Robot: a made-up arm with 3 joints.
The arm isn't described. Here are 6 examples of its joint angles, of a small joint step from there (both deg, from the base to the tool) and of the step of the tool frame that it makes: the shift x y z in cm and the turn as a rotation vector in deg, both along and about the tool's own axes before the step.
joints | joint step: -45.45 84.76 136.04 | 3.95 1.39 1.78
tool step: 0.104 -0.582 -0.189 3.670 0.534 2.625
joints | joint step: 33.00 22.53 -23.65 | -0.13 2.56 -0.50
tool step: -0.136 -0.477 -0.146 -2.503 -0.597 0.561
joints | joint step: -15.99 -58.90 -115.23 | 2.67 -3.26 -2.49
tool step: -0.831 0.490 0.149 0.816 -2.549 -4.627
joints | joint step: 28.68 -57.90 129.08 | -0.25 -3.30 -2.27
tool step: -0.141 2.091 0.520 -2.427 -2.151 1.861
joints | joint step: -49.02 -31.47 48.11 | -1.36 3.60 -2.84
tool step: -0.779 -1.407 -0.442 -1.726 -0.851 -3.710
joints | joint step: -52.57 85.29 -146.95 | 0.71 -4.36 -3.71
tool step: -0.162 2.213 0.931 -4.023 -2.190 -2.965
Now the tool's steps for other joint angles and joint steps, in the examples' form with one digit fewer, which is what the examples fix.
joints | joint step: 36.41 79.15 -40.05 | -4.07 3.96 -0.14
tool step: -0.26 -1.11 -0.30 -1.14 -1.56 5.16
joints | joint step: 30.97 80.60 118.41 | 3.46 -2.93 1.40
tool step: 0.20 1.83 0.49 1.10 -0.04 4.44
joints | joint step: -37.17 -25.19 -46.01 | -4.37 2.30 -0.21
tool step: -0.35 -0.43 0.77 -2.50 3.68 1.34
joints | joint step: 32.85 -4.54 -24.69 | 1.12 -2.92 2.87
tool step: 0.79 0.60 -0.20 3.06 1.90 -0.16
